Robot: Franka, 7 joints.
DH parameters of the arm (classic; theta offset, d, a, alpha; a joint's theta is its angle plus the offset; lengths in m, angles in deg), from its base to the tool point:
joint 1: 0 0.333 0 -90
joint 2: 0 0 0 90
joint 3: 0 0.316 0.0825 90
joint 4: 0 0 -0.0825 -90
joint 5: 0 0.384 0 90
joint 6: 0 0 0.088 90
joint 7: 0 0.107 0 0
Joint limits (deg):
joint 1: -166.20..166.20
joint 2: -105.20..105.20
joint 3: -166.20..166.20
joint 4: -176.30..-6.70
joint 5: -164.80..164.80
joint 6: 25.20..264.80
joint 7: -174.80..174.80
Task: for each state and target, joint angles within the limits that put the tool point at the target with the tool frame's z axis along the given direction. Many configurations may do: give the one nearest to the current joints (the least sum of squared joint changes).
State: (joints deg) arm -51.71 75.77 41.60 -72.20 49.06 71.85 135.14
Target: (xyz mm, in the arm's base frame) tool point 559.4 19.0 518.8 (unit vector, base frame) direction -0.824 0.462 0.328
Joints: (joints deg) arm -56.02 55.13 74.34 -84.95 53.60 49.14 135.14
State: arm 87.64 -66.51 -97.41 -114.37 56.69 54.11 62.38
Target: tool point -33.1 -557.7 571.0 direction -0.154 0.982 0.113
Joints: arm 49.42 -82.40 -77.99 -63.15 55.32 25.20 62.38
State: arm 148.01 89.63 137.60 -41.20 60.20 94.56 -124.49
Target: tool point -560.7 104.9 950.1 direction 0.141 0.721 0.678
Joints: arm 163.30 65.47 159.96 -37.16 88.06 117.29 -124.49
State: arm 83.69 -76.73 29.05 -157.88 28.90 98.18 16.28
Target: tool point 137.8 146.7 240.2 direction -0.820 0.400 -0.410
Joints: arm 38.17 -25.46 -13.78 -176.30 42.68 98.78 16.28
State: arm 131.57 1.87 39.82 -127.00 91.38 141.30 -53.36
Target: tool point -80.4 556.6 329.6 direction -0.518 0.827 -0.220
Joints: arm 94.98 8.83 3.76 -124.59 139.64 143.55 -53.36
